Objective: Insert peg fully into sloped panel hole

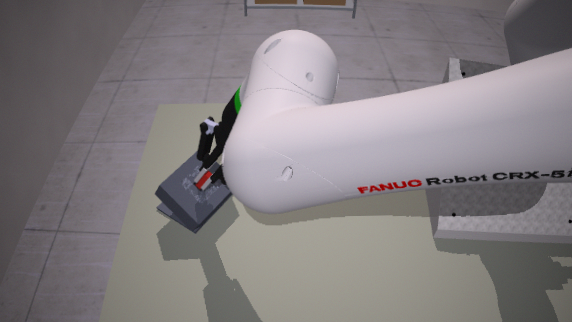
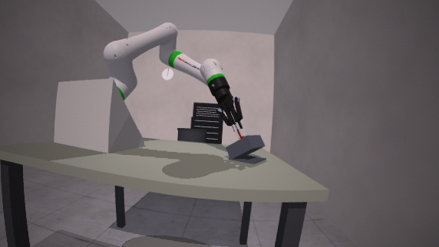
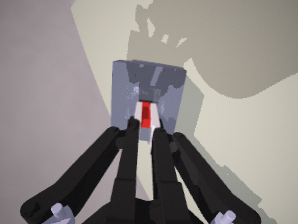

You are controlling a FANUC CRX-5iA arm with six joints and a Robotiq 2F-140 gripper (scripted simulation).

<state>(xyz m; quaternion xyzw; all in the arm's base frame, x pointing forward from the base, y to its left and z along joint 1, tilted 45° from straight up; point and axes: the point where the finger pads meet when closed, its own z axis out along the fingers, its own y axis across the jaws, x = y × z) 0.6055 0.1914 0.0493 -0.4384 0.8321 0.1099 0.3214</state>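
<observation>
The red peg lies 3 cm below my hand, 2 cm ahead of it and 1 cm to the right of it. The rest, counted from my hand: flat grey base 12 cm below, 5 cm ahead, 2 cm to the right.
</observation>
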